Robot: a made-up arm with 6 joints. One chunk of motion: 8 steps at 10 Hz.
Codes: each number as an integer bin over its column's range. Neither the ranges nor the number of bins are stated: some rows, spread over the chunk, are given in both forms.
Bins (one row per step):
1: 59 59 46 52 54 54
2: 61 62 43 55 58 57
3: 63 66 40 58 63 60
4: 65 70 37 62 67 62
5: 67 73 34 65 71 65
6: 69 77 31 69 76 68
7: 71 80 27 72 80 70
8: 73 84 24 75 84 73
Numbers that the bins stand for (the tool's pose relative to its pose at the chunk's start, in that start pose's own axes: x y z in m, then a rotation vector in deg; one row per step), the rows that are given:
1: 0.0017 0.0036 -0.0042 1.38 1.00 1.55
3: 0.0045 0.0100 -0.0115 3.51 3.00 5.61
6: 0.0088 0.0200 -0.0224 7.39 5.89 11.02
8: 0.0116 0.0264 -0.0309 9.52 7.67 14.40
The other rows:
2: 0.0031 0.0064 -0.0079 2.44 1.89 3.58
4: 0.0060 0.0136 -0.0152 4.92 3.89 6.96
5: 0.0074 0.0164 -0.0188 5.98 4.78 8.99
7: 0.0102 0.0227 -0.0273 8.45 6.78 12.37

